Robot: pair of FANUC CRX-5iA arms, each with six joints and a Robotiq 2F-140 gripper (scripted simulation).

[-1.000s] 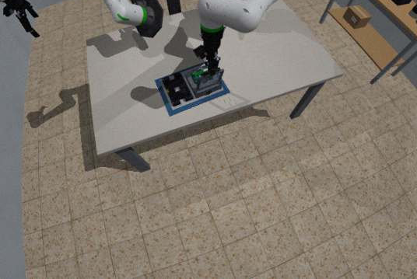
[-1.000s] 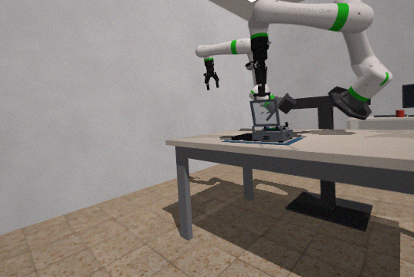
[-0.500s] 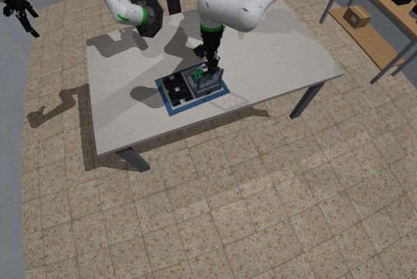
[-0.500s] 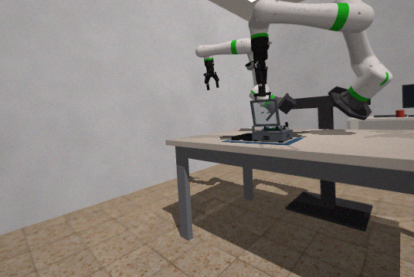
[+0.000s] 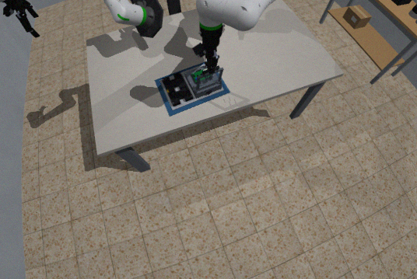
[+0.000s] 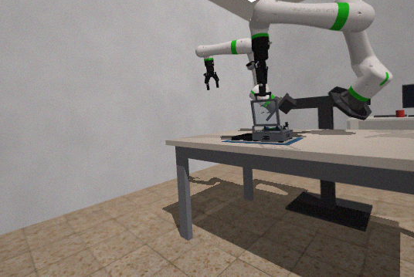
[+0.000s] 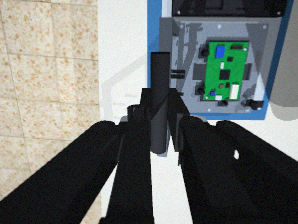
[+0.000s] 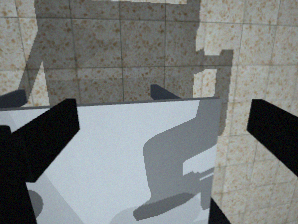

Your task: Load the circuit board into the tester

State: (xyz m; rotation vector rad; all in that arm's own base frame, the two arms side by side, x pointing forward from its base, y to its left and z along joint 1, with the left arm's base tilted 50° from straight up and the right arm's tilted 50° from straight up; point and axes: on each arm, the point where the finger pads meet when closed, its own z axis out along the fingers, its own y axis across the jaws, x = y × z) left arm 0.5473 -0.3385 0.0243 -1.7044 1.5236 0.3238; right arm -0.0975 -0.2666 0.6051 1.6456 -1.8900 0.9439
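Note:
The black fitting is 21 cm behind my left hand, 1 cm to the left of it and 20 cm below it. Also, from my left hand: black tray (10 cm behind, 20 cm to the right, 27 cm below); green circuit board (13 cm behind, 3 cm to the right, 22 cm below); clear lid (2 cm behind, 11 cm below).

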